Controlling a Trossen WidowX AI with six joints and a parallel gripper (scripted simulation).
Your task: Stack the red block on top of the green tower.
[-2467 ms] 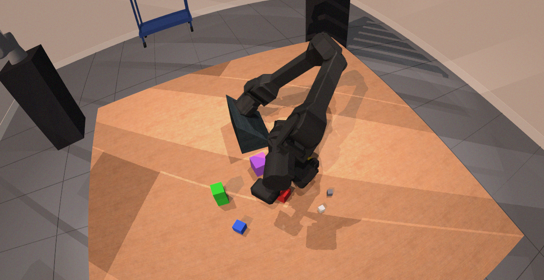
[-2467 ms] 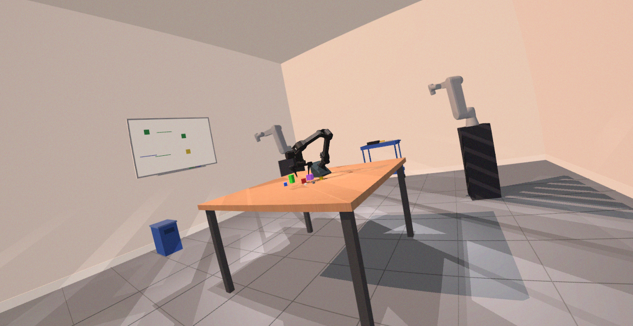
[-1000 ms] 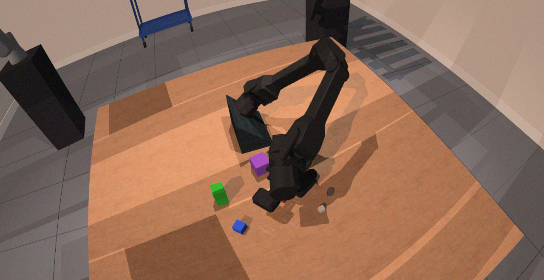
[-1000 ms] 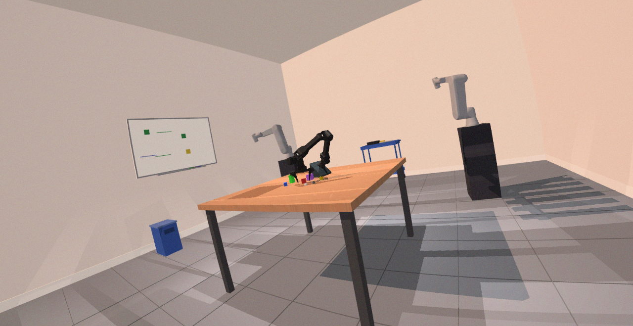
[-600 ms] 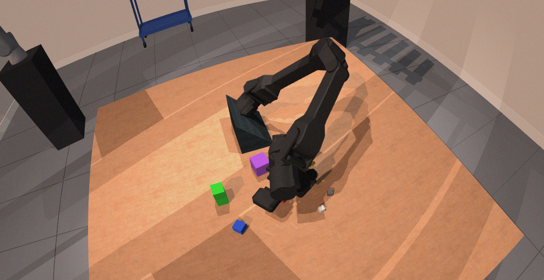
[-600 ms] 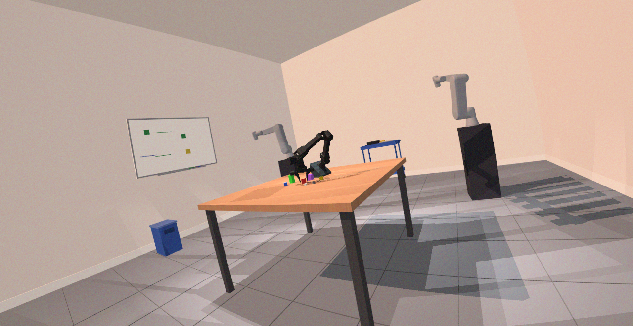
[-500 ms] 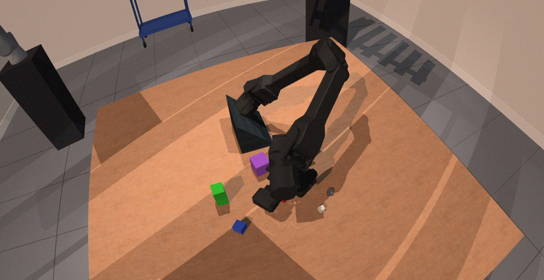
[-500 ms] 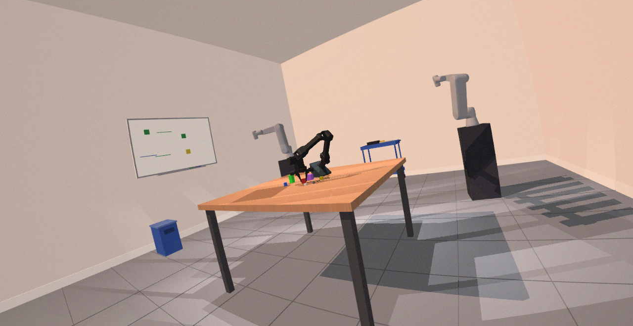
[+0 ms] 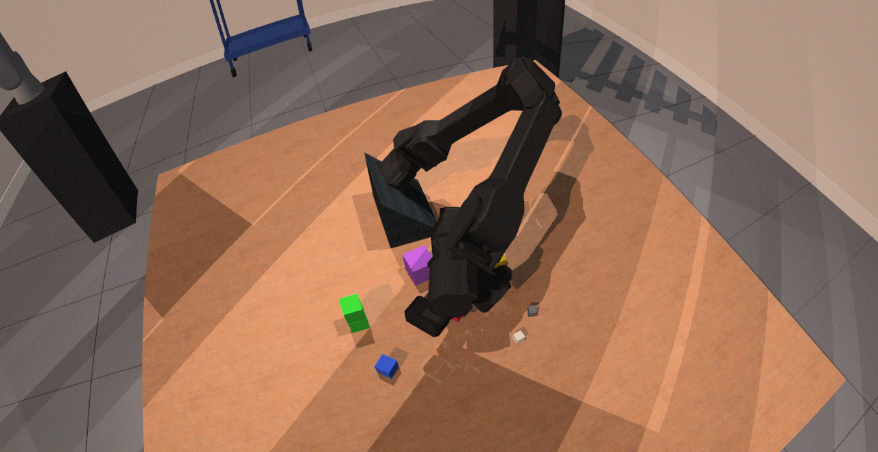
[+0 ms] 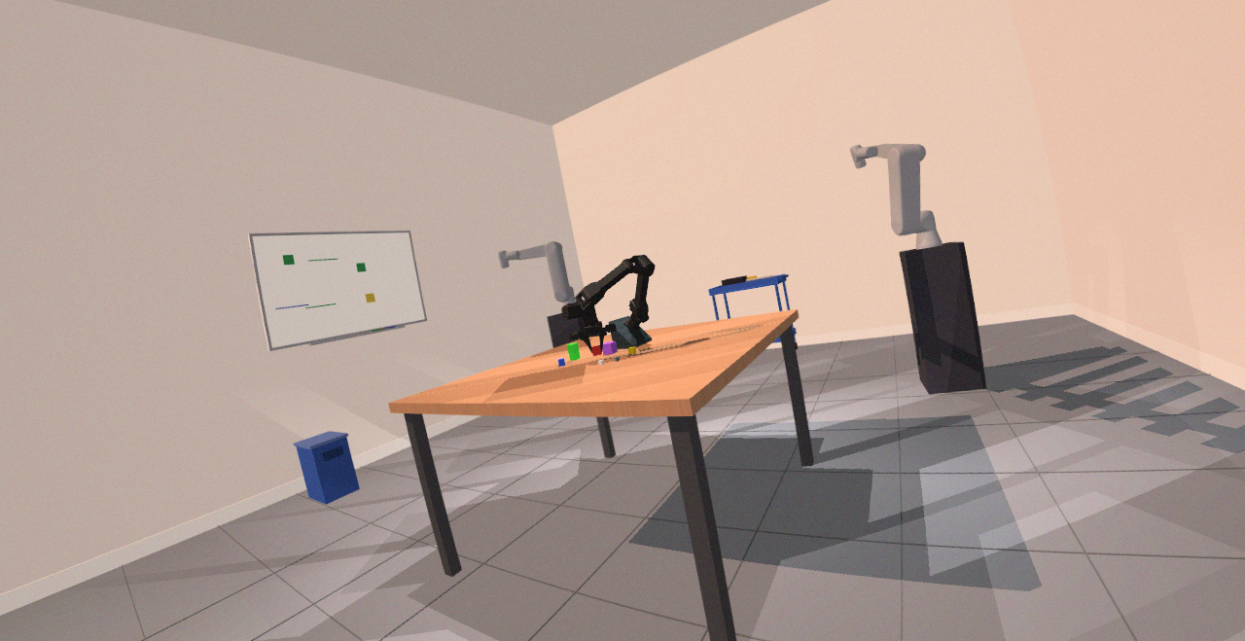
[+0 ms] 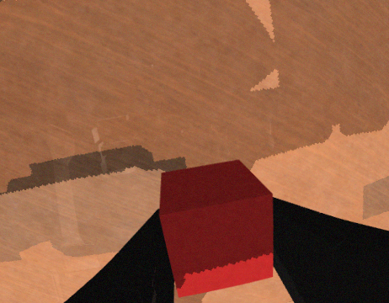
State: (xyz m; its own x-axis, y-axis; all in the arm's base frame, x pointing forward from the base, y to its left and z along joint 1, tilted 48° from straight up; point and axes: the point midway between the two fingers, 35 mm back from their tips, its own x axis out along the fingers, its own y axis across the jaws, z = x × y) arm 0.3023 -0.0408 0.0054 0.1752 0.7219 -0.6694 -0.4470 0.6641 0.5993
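Now: the purple block 12 cm behind my gripper tip, 1 cm to the right of it and 1 cm below it. From my gripper tip the other things lie so: yellow block (6 cm behind, 13 cm to the left, 2 cm below); then small white block (10 cm ahead, 7 cm to the left, 2 cm below); then red block (1 cm above).
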